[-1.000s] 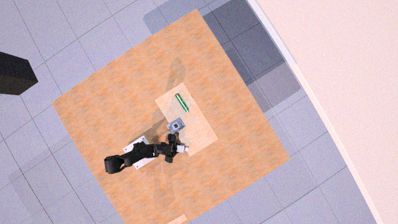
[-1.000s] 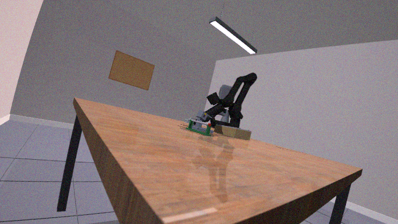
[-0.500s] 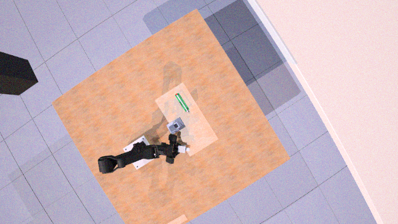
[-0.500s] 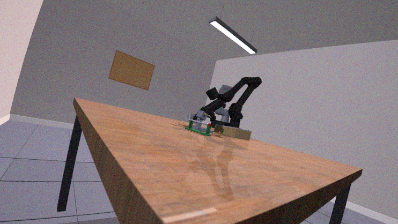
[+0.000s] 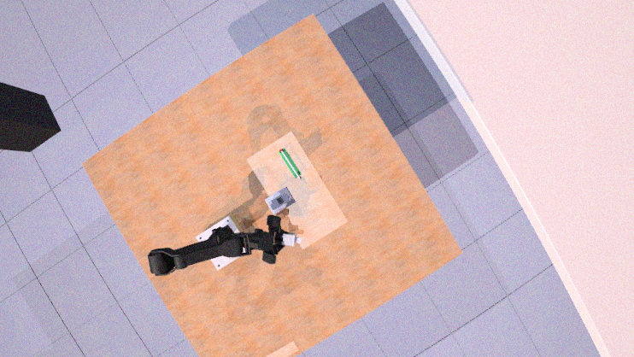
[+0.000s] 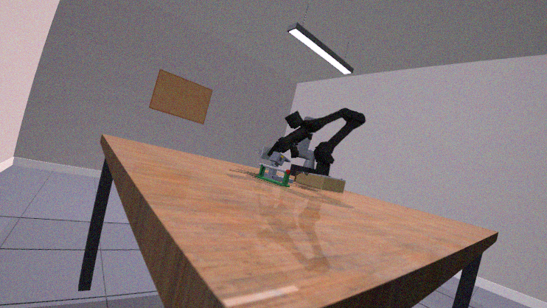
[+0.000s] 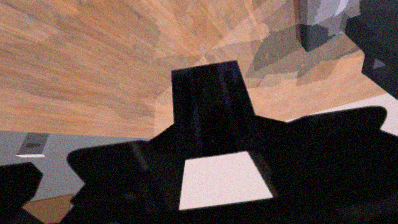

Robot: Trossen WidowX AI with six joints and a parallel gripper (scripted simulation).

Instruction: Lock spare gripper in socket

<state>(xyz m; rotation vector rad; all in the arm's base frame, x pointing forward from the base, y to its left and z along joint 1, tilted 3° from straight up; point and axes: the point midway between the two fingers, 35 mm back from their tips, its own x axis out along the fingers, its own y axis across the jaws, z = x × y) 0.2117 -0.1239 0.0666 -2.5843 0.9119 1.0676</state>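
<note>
Now: the socket 5 cm ahead of my gripper tip, 15 cm to the left of it and 4 cm below it. Round my gripper tip: green pin cradle (16 cm ahead, 27 cm to the left, 7 cm below); spare gripper (1 cm above).
</note>
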